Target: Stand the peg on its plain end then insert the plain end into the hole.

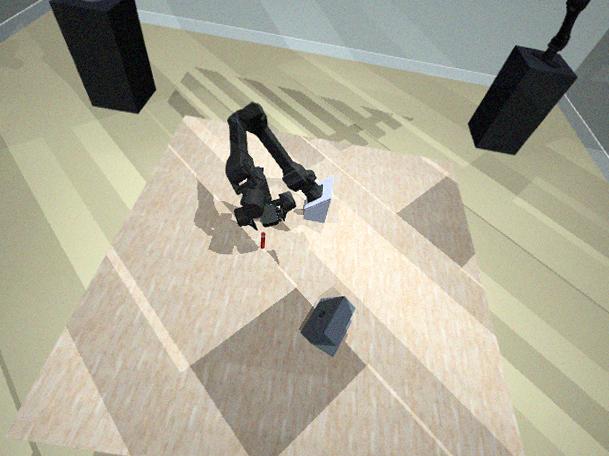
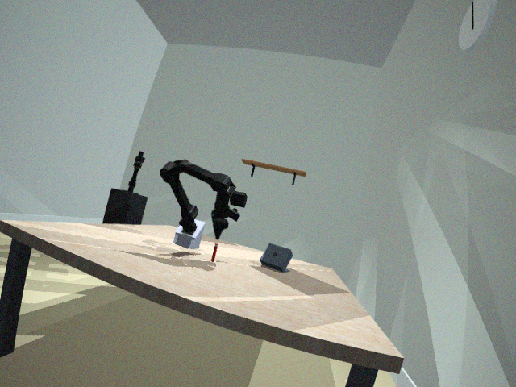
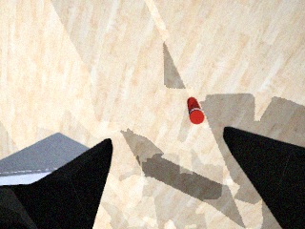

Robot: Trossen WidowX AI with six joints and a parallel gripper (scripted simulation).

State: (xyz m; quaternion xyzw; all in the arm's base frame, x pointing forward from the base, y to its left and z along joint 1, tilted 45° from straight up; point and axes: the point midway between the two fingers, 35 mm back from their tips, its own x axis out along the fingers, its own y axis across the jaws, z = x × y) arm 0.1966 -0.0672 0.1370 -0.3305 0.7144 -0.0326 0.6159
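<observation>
Right now the red peg is 2 cm ahead of my gripper tip, 2 cm to the right of it and 6 cm below it. From my gripper tip the other things lie so: grey sloped panel (27 cm ahead, 22 cm to the left, 5 cm below).
</observation>
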